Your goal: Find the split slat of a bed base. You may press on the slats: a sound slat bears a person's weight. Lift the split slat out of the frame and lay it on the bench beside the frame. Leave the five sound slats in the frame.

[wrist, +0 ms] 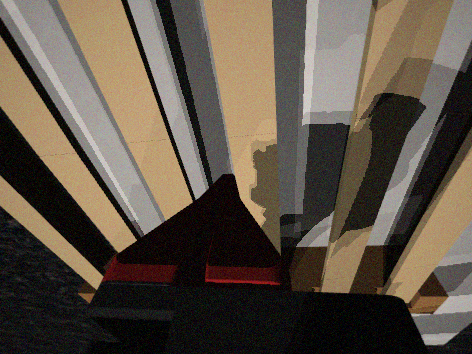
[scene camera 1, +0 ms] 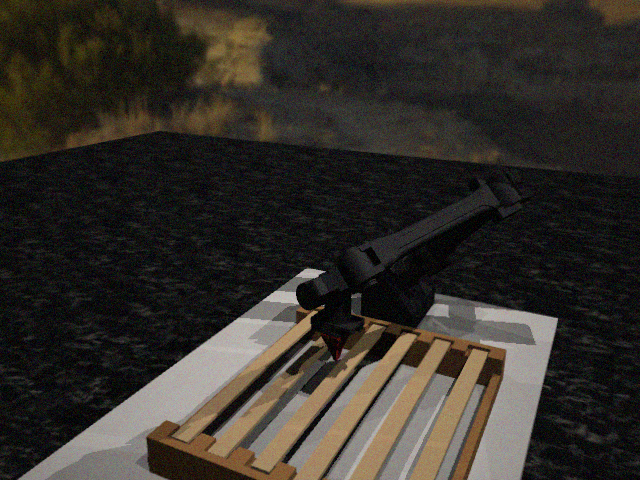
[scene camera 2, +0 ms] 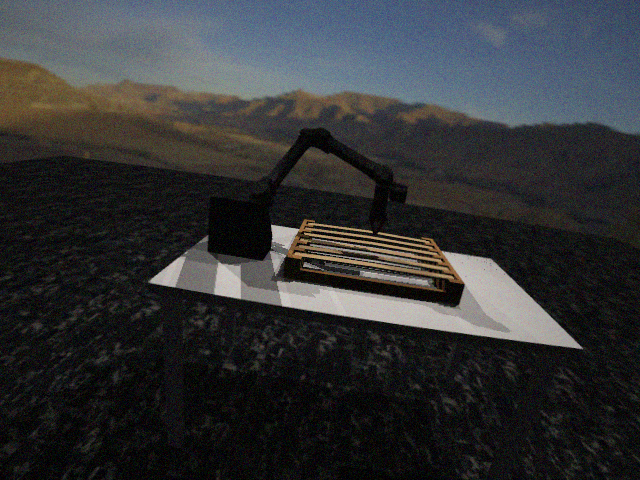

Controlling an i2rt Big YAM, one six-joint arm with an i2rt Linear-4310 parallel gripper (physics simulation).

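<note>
The bed frame (scene camera 1: 196, 461) (scene camera 2: 382, 291) (wrist: 432, 296) stands on the white bench (scene camera 1: 165, 395) (scene camera 2: 504, 299). Six pale wooden slats lie across it, all seated in scene camera 1. My gripper (scene camera 1: 337, 358) (scene camera 2: 376, 231) (wrist: 229, 182) is shut and empty, pointing down above the slats. In the wrist view its tips overlap the left edge of the slat third from the right (wrist: 245, 75), which is third from the left (scene camera 1: 307, 413) in scene camera 1. Contact is not visible. Thin lines cross several slats in the wrist view; no split can be told apart. The gripper hides parts of some slats.
The arm's dark base (scene camera 1: 395, 302) (scene camera 2: 239, 227) stands on the bench at one end of the frame. Bench surface shows along both long sides of the frame. Dark shadows of the arm fall across the slats on the right in the wrist view.
</note>
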